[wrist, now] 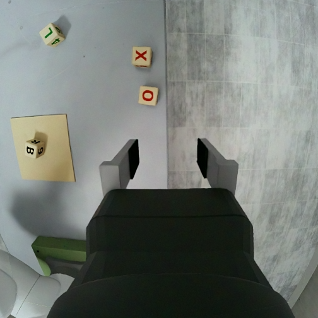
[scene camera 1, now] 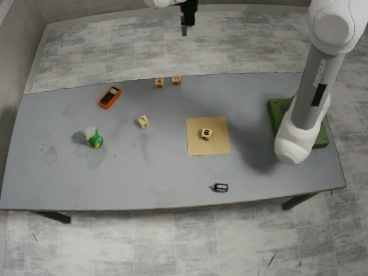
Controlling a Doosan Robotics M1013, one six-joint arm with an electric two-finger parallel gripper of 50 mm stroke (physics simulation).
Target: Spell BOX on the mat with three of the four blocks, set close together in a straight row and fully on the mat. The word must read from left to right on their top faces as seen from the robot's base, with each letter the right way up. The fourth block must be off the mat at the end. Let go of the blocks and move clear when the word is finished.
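The B block (scene camera 1: 206,133) (wrist: 34,149) sits on the tan mat (scene camera 1: 195,148) (wrist: 55,167), turned at an angle to the mat's edges. The X block (scene camera 1: 159,83) (wrist: 141,56) and the O block (scene camera 1: 176,80) (wrist: 148,95) stand apart, side by side near the table's far edge, off the mat. The L block (scene camera 1: 143,121) (wrist: 52,35), with a green letter, stands off the mat, tilted in heading. My gripper (wrist: 167,150) is open and empty, high above the table's edge and beyond the O block; its fingers also show at the top in the scene view.
An orange multimeter (scene camera 1: 110,97) and a green can (scene camera 1: 93,137) stand on the left part of the table (scene camera 1: 65,175). A small black tool (scene camera 1: 220,187) lies near the front edge. The arm's base stands on a green plate (scene camera 1: 275,116) (wrist: 62,248) at the right.
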